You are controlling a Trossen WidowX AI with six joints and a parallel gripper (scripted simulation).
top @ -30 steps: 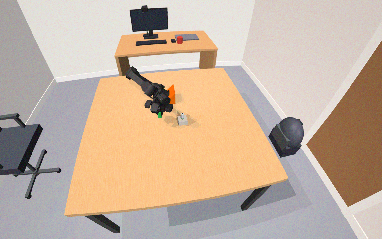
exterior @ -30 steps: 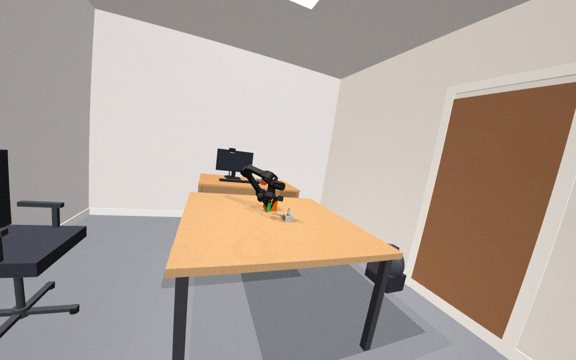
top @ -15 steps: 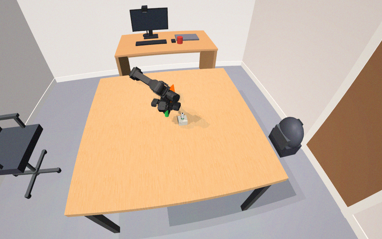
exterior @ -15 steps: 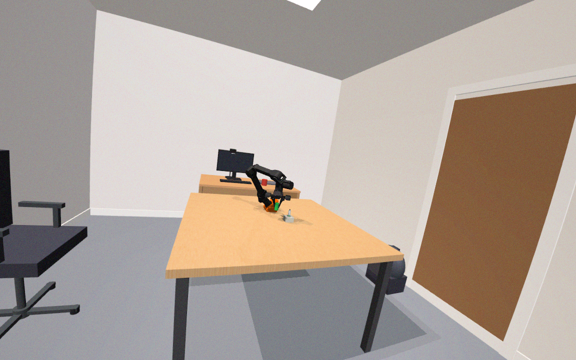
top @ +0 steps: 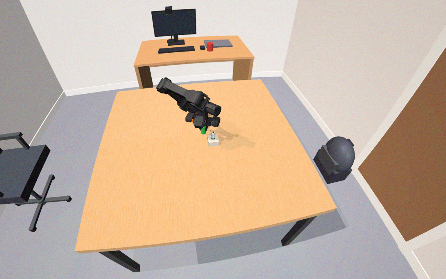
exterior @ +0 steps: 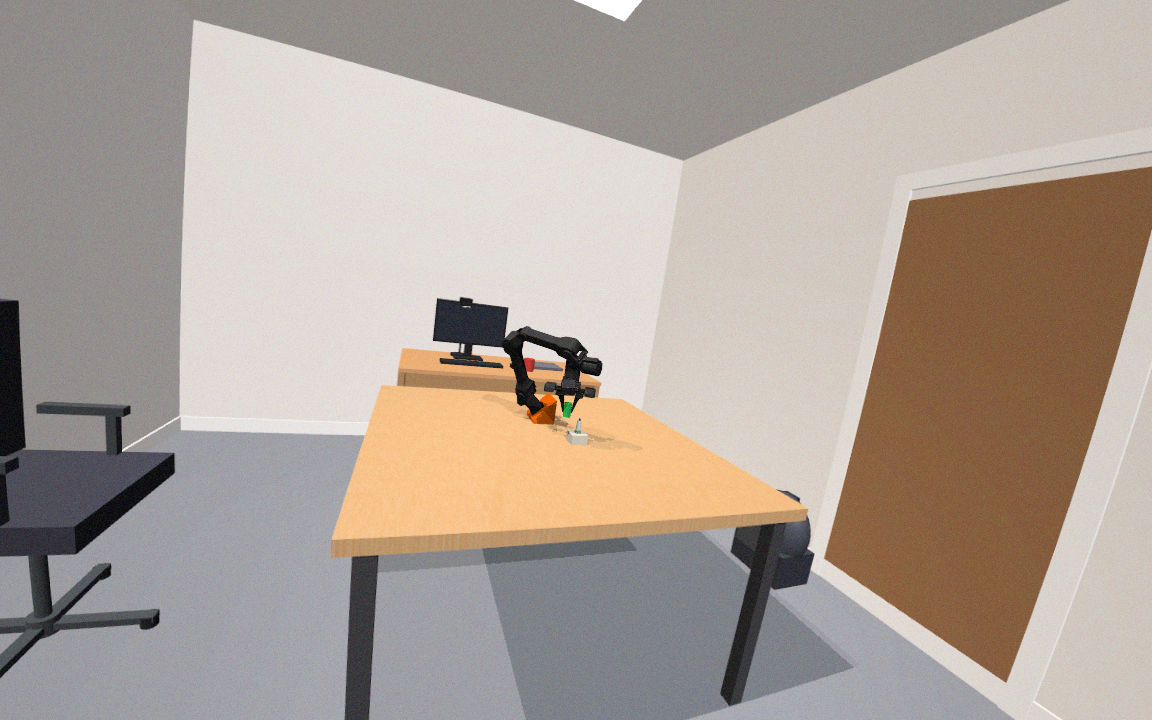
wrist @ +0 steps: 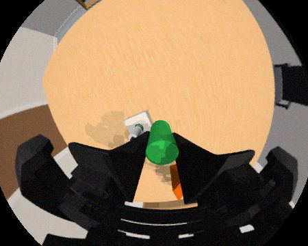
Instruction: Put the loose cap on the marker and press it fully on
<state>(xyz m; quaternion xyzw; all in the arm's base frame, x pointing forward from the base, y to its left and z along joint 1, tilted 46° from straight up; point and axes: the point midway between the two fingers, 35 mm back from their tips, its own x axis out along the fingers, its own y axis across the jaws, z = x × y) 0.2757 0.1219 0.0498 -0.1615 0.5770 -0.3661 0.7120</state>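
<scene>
The marker lies 60 mm to the left of my gripper tip, 50 mm below it and 10 mm behind it. Also, from my gripper tip: green cap (10 mm above).
</scene>
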